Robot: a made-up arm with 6 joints. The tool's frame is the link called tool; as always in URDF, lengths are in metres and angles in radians. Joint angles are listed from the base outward.
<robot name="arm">
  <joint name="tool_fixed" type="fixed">
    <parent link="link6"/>
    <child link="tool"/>
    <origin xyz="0 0 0" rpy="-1.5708 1.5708 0"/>
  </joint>
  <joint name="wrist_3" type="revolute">
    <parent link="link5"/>
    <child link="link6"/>
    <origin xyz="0 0 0.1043" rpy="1.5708 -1.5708 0"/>
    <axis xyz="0 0 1"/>
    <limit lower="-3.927" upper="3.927"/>
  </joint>
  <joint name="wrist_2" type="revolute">
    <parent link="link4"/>
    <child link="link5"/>
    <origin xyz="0 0 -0.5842" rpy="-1.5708 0 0"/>
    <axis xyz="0 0 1"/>
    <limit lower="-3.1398" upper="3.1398"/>
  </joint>
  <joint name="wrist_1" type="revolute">
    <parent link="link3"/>
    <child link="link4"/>
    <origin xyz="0 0 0" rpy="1.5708 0 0"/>
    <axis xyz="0 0 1"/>
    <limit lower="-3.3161" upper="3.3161"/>
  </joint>
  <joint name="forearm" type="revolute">
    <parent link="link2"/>
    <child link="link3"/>
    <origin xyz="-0.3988 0 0" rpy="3.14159 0 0"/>
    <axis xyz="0 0 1"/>
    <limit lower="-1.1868" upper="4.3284"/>
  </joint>
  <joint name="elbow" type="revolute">
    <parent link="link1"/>
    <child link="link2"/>
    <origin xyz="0 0 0" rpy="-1.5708 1.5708 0"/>
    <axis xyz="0 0 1"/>
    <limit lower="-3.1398" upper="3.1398"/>
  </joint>
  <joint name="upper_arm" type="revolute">
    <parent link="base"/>
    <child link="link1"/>
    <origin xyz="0 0 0.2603" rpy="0 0 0"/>
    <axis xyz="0 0 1"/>
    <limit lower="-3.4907" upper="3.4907"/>
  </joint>
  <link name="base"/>
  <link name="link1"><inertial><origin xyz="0.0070 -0.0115 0.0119"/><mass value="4.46"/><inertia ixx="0.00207" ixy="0" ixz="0" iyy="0.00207" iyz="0" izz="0.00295"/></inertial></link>
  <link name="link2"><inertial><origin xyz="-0.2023 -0.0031 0.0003"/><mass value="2.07"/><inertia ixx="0.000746" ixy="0" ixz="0" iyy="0.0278" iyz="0" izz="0.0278"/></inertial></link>
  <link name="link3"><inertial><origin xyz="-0.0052 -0.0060 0.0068"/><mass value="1.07"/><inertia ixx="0.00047" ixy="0" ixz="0" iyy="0.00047" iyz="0" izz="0.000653"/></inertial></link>
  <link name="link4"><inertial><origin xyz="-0.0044 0.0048 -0.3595"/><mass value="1.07"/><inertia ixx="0.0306" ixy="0" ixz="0" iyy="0.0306" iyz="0" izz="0.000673"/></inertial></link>
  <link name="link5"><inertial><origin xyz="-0.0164 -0.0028 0.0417"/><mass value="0.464"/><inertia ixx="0.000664" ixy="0" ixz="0" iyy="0.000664" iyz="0" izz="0.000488"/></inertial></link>
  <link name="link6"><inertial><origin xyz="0.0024 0.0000 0.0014"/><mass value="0.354"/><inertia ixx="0.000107" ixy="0" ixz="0" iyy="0.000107" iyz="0" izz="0.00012"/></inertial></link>
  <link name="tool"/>
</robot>
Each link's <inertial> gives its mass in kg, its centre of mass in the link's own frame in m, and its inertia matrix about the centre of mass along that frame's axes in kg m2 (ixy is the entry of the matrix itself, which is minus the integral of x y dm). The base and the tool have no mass. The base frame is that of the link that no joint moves.
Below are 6 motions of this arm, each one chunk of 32 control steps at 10 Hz.
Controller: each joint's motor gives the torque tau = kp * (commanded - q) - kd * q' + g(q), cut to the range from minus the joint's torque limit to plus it. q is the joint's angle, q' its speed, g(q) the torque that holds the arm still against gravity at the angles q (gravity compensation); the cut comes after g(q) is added. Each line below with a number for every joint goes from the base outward.
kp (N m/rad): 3.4 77 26 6.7 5.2 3.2
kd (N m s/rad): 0.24 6 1.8 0.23 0.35 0.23
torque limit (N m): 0.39 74 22 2.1 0.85 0.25
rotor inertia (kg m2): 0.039 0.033 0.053 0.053 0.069 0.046
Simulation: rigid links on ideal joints. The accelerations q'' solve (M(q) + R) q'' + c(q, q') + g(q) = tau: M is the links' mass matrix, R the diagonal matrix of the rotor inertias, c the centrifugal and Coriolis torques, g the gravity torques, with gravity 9.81 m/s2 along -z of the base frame. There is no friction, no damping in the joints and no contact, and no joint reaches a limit. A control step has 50 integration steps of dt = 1/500 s. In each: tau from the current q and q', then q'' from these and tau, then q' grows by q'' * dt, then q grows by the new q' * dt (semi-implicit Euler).
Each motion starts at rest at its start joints. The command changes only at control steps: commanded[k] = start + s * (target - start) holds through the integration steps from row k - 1 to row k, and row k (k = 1, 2, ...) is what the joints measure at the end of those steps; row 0 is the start. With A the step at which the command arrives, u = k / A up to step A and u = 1 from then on. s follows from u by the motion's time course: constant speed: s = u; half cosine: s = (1 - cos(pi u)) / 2; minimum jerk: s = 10 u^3 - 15 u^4 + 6 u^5; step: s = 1 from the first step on.
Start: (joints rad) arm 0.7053 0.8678 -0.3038 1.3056 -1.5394 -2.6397
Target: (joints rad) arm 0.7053 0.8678 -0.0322 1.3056 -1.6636 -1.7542
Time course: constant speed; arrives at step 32
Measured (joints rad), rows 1 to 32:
1: 0.7053 0.8685 -0.3015 1.3055 -1.5406 -2.6318
2: 0.7053 0.8696 -0.2953 1.3052 -1.5440 -2.6089
3: 0.7053 0.8700 -0.2860 1.3051 -1.5491 -2.5744
4: 0.7052 0.8694 -0.2750 1.3053 -1.5544 -2.5365
5: 0.7052 0.8684 -0.2636 1.3056 -1.5591 -2.5017
6: 0.7051 0.8673 -0.2528 1.3059 -1.5630 -2.4726
7: 0.7051 0.8667 -0.2430 1.3059 -1.5663 -2.4476
8: 0.7051 0.8667 -0.2345 1.3058 -1.5696 -2.4237
9: 0.7051 0.8670 -0.2270 1.3056 -1.5732 -2.3985
10: 0.7052 0.8675 -0.2198 1.3055 -1.5772 -2.3713
11: 0.7052 0.8680 -0.2126 1.3055 -1.5814 -2.3426
12: 0.7052 0.8683 -0.2049 1.3055 -1.5855 -2.3135
13: 0.7053 0.8684 -0.1965 1.3055 -1.5894 -2.2850
14: 0.7053 0.8683 -0.1876 1.3055 -1.5933 -2.2572
15: 0.7053 0.8680 -0.1785 1.3056 -1.5970 -2.2299
16: 0.7053 0.8678 -0.1694 1.3056 -1.6008 -2.2028
17: 0.7054 0.8676 -0.1605 1.3057 -1.6047 -2.1754
18: 0.7054 0.8675 -0.1519 1.3057 -1.6086 -2.1477
19: 0.7054 0.8676 -0.1435 1.3056 -1.6125 -2.1199
20: 0.7054 0.8677 -0.1353 1.3056 -1.6164 -2.0921
21: 0.7054 0.8678 -0.1271 1.3056 -1.6203 -2.0643
22: 0.7055 0.8679 -0.1189 1.3056 -1.6242 -2.0366
23: 0.7055 0.8680 -0.1105 1.3056 -1.6280 -2.0090
24: 0.7054 0.8680 -0.1020 1.3056 -1.6319 -1.9814
25: 0.7054 0.8679 -0.0934 1.3056 -1.6358 -1.9538
26: 0.7054 0.8679 -0.0847 1.3056 -1.6397 -1.9261
27: 0.7054 0.8678 -0.0761 1.3056 -1.6436 -1.8984
28: 0.7054 0.8678 -0.0676 1.3056 -1.6474 -1.8707
29: 0.7054 0.8678 -0.0591 1.3056 -1.6513 -1.8430
30: 0.7053 0.8678 -0.0506 1.3056 -1.6552 -1.8153
31: 0.7053 0.8678 -0.0422 1.3056 -1.6591 -1.7877
32: 0.7053 0.8678 -0.0338 1.3056 -1.6630 -1.7600

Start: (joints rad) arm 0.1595 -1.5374 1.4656 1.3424 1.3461 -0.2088
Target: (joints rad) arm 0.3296 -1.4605 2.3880 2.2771 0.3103 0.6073
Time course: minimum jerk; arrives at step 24
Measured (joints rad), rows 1 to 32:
1: 0.1595 -1.5373 1.4659 1.3427 1.3459 -0.2086
2: 0.1596 -1.5365 1.4680 1.3451 1.3441 -0.2073
3: 0.1600 -1.5344 1.4742 1.3532 1.3378 -0.2026
4: 0.1607 -1.5309 1.4868 1.3707 1.3232 -0.1917
5: 0.1620 -1.5263 1.5077 1.3992 1.2977 -0.1722
6: 0.1640 -1.5212 1.5382 1.4384 1.2598 -0.1431
7: 0.1666 -1.5162 1.5791 1.4868 1.2100 -0.1044
8: 0.1699 -1.5116 1.6303 1.5432 1.1498 -0.0574
9: 0.1741 -1.5077 1.6909 1.6066 1.0811 -0.0034
10: 0.1792 -1.5046 1.7593 1.6756 1.0058 0.0558
11: 0.1853 -1.5020 1.8333 1.7484 0.9260 0.1187
12: 0.1926 -1.4995 1.9102 1.8227 0.8435 0.1838
13: 0.2010 -1.4969 1.9874 1.8961 0.7605 0.2493
14: 0.2106 -1.4939 2.0623 1.9668 0.6792 0.3135
15: 0.2216 -1.4903 2.1326 2.0331 0.6020 0.3747
16: 0.2339 -1.4863 2.1963 2.0935 0.5310 0.4311
17: 0.2475 -1.4820 2.2520 2.1467 0.4681 0.4812
18: 0.2622 -1.4777 2.2986 2.1913 0.4146 0.5239
19: 0.2779 -1.4739 2.3358 2.2265 0.3717 0.5582
20: 0.2943 -1.4707 2.3635 2.2520 0.3397 0.5839
21: 0.3110 -1.4682 2.3819 2.2683 0.3184 0.6011
22: 0.3276 -1.4664 2.3921 2.2763 0.3068 0.6105
23: 0.3438 -1.4651 2.3955 2.2781 0.3034 0.6134
24: 0.3593 -1.4639 2.3942 2.2765 0.3054 0.6118
25: 0.3736 -1.4623 2.3908 2.2748 0.3093 0.6085
26: 0.3865 -1.4605 2.3874 2.2751 0.3123 0.6059
27: 0.3979 -1.4590 2.3849 2.2769 0.3130 0.6050
28: 0.4073 -1.4581 2.3836 2.2784 0.3119 0.6057
29: 0.4146 -1.4580 2.3835 2.2784 0.3104 0.6069
30: 0.4197 -1.4585 2.3845 2.2771 0.3095 0.6079
31: 0.4225 -1.4594 2.3862 2.2758 0.3094 0.6082
32: 0.4229 -1.4604 2.3880 2.2752 0.3099 0.6079

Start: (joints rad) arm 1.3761 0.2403 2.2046 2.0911 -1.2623 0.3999
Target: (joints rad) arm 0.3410 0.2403 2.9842 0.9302 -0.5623 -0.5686
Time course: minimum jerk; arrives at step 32
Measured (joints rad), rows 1 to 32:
1: 1.3760 0.2403 2.2047 2.0909 -1.2622 0.3998
2: 1.3754 0.2406 2.2053 2.0896 -1.2617 0.3991
3: 1.3732 0.2412 2.2074 2.0851 -1.2598 0.3967
4: 1.3679 0.2421 2.2119 2.0753 -1.2554 0.3908
5: 1.3579 0.2433 2.2197 2.0589 -1.2474 0.3802
6: 1.3422 0.2445 2.2317 2.0356 -1.2352 0.3638
7: 1.3203 0.2453 2.2485 2.0058 -1.2187 0.3413
8: 1.2922 0.2457 2.2705 1.9695 -1.1980 0.3130
9: 1.2583 0.2456 2.2977 1.9267 -1.1735 0.2791
10: 1.2194 0.2449 2.3297 1.8776 -1.1453 0.2401
11: 1.1762 0.2439 2.3662 1.8227 -1.1137 0.1963
12: 1.1294 0.2426 2.4064 1.7630 -1.0791 0.1484
13: 1.0794 0.2413 2.4495 1.6995 -1.0419 0.0970
14: 1.0264 0.2401 2.4947 1.6334 -1.0027 0.0426
15: 0.9706 0.2390 2.5411 1.5655 -0.9619 -0.0138
16: 0.9123 0.2382 2.5881 1.4968 -0.9203 -0.0714
17: 0.8519 0.2376 2.6350 1.4284 -0.8786 -0.1291
18: 0.7899 0.2371 2.6810 1.3615 -0.8374 -0.1862
19: 0.7270 0.2367 2.7257 1.2970 -0.7974 -0.2416
20: 0.6639 0.2364 2.7684 1.2359 -0.7592 -0.2945
21: 0.6017 0.2361 2.8085 1.1792 -0.7233 -0.3442
22: 0.5413 0.2359 2.8454 1.1275 -0.6903 -0.3900
23: 0.4840 0.2358 2.8786 1.0815 -0.6606 -0.4312
24: 0.4310 0.2358 2.9076 1.0416 -0.6346 -0.4673
25: 0.3834 0.2359 2.9320 1.0083 -0.6125 -0.4981
26: 0.3424 0.2362 2.9518 0.9814 -0.5944 -0.5232
27: 0.3091 0.2366 2.9669 0.9611 -0.5805 -0.5427
28: 0.2841 0.2371 2.9776 0.9467 -0.5704 -0.5567
29: 0.2681 0.2376 2.9842 0.9378 -0.5640 -0.5658
30: 0.2612 0.2381 2.9874 0.9334 -0.5607 -0.5705
31: 0.2628 0.2386 2.9879 0.9323 -0.5599 -0.5717
32: 0.2721 0.2392 2.9868 0.9328 -0.5607 -0.5708

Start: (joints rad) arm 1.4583 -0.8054 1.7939 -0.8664 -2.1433 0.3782
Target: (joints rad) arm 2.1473 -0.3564 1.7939 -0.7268 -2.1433 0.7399
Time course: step
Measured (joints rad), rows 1 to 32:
1: 1.4556 -0.6394 2.0002 -0.7768 -2.1407 0.4058
2: 1.4523 -0.4851 2.0304 -0.6258 -2.1344 0.4873
3: 1.4563 -0.3997 1.8748 -0.5895 -2.1315 0.6210
4: 1.4781 -0.3263 1.7245 -0.6957 -2.1365 0.7611
5: 1.5427 -0.2651 1.6331 -0.8228 -2.1463 0.8504
6: 1.6775 -0.2354 1.5956 -0.8573 -2.1550 0.8845
7: 1.8692 -0.2424 1.6107 -0.8014 -2.1583 0.8633
8: 2.0557 -0.2785 1.6712 -0.7330 -2.1559 0.7948
9: 2.1866 -0.3295 1.7547 -0.7011 -2.1490 0.7249
10: 2.2675 -0.3799 1.8349 -0.7006 -2.1407 0.6905
11: 2.3185 -0.4169 1.8927 -0.7058 -2.1345 0.6954
12: 2.3521 -0.4335 1.9183 -0.7022 -2.1323 0.7215
13: 2.3745 -0.4297 1.9105 -0.6952 -2.1338 0.7470
14: 2.3888 -0.4102 1.8768 -0.6974 -2.1374 0.7588
15: 2.3952 -0.3820 1.8298 -0.7129 -2.1412 0.7562
16: 2.3925 -0.3528 1.7829 -0.7333 -2.1443 0.7462
17: 2.3781 -0.3291 1.7464 -0.7471 -2.1462 0.7368
18: 2.3504 -0.3155 1.7266 -0.7491 -2.1469 0.7326
19: 2.3097 -0.3134 1.7252 -0.7425 -2.1467 0.7337
20: 2.2594 -0.3218 1.7398 -0.7337 -2.1458 0.7375
21: 2.2068 -0.3370 1.7648 -0.7271 -2.1445 0.7409
22: 2.1581 -0.3546 1.7929 -0.7231 -2.1431 0.7424
23: 2.1157 -0.3701 1.8172 -0.7202 -2.1419 0.7421
24: 2.0803 -0.3801 1.8327 -0.7177 -2.1412 0.7408
25: 2.0522 -0.3833 1.8371 -0.7169 -2.1411 0.7397
26: 2.0319 -0.3801 1.8312 -0.7190 -2.1415 0.7392
27: 2.0197 -0.3723 1.8180 -0.7237 -2.1423 0.7393
28: 2.0166 -0.3623 1.8018 -0.7292 -2.1433 0.7398
29: 2.0242 -0.3529 1.7868 -0.7335 -2.1443 0.7402
30: 2.0437 -0.3460 1.7763 -0.7355 -2.1449 0.7403
31: 2.0734 -0.3429 1.7718 -0.7349 -2.1452 0.7402
32: 2.1093 -0.3437 1.7736 -0.7325 -2.1449 0.7399

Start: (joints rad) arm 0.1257 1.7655 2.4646 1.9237 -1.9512 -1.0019
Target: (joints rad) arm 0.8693 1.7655 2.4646 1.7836 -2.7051 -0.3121
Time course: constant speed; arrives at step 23
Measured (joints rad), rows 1 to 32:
1: 0.1263 1.7655 2.4645 1.9206 -1.9612 -0.9933
2: 0.1283 1.7656 2.4644 1.9123 -1.9900 -0.9685
3: 0.1324 1.7656 2.4642 1.9021 -2.0323 -0.9311
4: 0.1391 1.7657 2.4642 1.8938 -2.0775 -0.8900
5: 0.1485 1.7656 2.4643 1.8885 -2.1177 -0.8523
6: 0.1609 1.7655 2.4644 1.8845 -2.1507 -0.8207
7: 0.1761 1.7655 2.4644 1.8795 -2.1792 -0.7937
8: 0.1944 1.7655 2.4643 1.8730 -2.2074 -0.7678
9: 0.2157 1.7655 2.4640 1.8657 -2.2380 -0.7406
10: 0.2399 1.7656 2.4638 1.8591 -2.2711 -0.7110
11: 0.2670 1.7657 2.4634 1.8533 -2.3057 -0.6799
12: 0.2970 1.7658 2.4631 1.8479 -2.3400 -0.6484
13: 0.3300 1.7659 2.4627 1.8421 -2.3734 -0.6174
14: 0.3660 1.7660 2.4624 1.8358 -2.4059 -0.5873
15: 0.4049 1.7661 2.4620 1.8294 -2.4379 -0.5577
16: 0.4467 1.7662 2.4616 1.8232 -2.4701 -0.5283
17: 0.4914 1.7662 2.4612 1.8172 -2.5027 -0.4987
18: 0.5391 1.7663 2.4608 1.8113 -2.5356 -0.4687
19: 0.5897 1.7664 2.4603 1.8053 -2.5687 -0.4385
20: 0.6433 1.7665 2.4598 1.7992 -2.6016 -0.4083
21: 0.6994 1.7666 2.4592 1.7932 -2.6344 -0.3782
22: 0.7577 1.7668 2.4587 1.7876 -2.6670 -0.3482
23: 0.8173 1.7669 2.4583 1.7822 -2.6995 -0.3183
24: 0.8770 1.7671 2.4580 1.7800 -2.7221 -0.2970
25: 0.9352 1.7671 2.4580 1.7827 -2.7261 -0.2919
26: 0.9907 1.7671 2.4583 1.7871 -2.7167 -0.2993
27: 1.0434 1.7670 2.4589 1.7891 -2.7043 -0.3104
28: 1.0933 1.7668 2.4596 1.7877 -2.6970 -0.3181
29: 1.1403 1.7665 2.4604 1.7852 -2.6968 -0.3197
30: 1.1844 1.7663 2.4612 1.7841 -2.7011 -0.3167
31: 1.2255 1.7660 2.4619 1.7849 -2.7057 -0.3126
32: 1.2637 1.7658 2.4625 1.7862 -2.7079 -0.3098

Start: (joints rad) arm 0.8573 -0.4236 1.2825 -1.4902 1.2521 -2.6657
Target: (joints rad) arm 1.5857 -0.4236 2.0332 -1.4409 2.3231 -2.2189
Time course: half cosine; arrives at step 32
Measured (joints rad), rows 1 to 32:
1: 0.8575 -0.4233 1.2833 -1.4902 1.2529 -2.6654
2: 0.8585 -0.4224 1.2862 -1.4901 1.2567 -2.6639
3: 0.8614 -0.4211 1.2922 -1.4898 1.2661 -2.6602
4: 0.8673 -0.4198 1.3019 -1.4892 1.2822 -2.6537
5: 0.8772 -0.4189 1.3156 -1.4884 1.3048 -2.6445
6: 0.8915 -0.4185 1.3335 -1.4873 1.3326 -2.6330
7: 0.9103 -0.4187 1.3553 -1.4859 1.3644 -2.6197
8: 0.9329 -0.4195 1.3808 -1.4843 1.3997 -2.6050
9: 0.9589 -0.4205 1.4094 -1.4825 1.4381 -2.5890
10: 0.9874 -0.4217 1.4404 -1.4805 1.4797 -2.5717
11: 1.0179 -0.4228 1.4733 -1.4784 1.5245 -2.5531
12: 1.0499 -0.4236 1.5075 -1.4761 1.5721 -2.5333
13: 1.0830 -0.4241 1.5427 -1.4738 1.6219 -2.5126
14: 1.1171 -0.4244 1.5786 -1.4714 1.6734 -2.4911
15: 1.1519 -0.4245 1.6151 -1.4690 1.7258 -2.4692
16: 1.1873 -0.4245 1.6518 -1.4666 1.7788 -2.4471
17: 1.2231 -0.4246 1.6887 -1.4641 1.8318 -2.4250
18: 1.2592 -0.4247 1.7255 -1.4616 1.8844 -2.4030
19: 1.2954 -0.4251 1.7619 -1.4591 1.9361 -2.3814
20: 1.3314 -0.4255 1.7976 -1.4567 1.9864 -2.3604
21: 1.3671 -0.4261 1.8321 -1.4544 2.0347 -2.3402
22: 1.4023 -0.4267 1.8649 -1.4521 2.0807 -2.3209
23: 1.4367 -0.4272 1.8958 -1.4499 2.1239 -2.3028
24: 1.4700 -0.4276 1.9242 -1.4479 2.1638 -2.2861
25: 1.5021 -0.4278 1.9499 -1.4460 2.2001 -2.2708
26: 1.5325 -0.4279 1.9726 -1.4442 2.2324 -2.2573
27: 1.5610 -0.4279 1.9922 -1.4427 2.2604 -2.2455
28: 1.5871 -0.4278 2.0085 -1.4414 2.2839 -2.2356
29: 1.6103 -0.4277 2.0214 -1.4402 2.3026 -2.2276
30: 1.6303 -0.4275 2.0308 -1.4394 2.3163 -2.2218
31: 1.6466 -0.4273 2.0368 -1.4387 2.3250 -2.2181
32: 1.6587 -0.4272 2.0391 -1.4384 2.3285 -2.2165

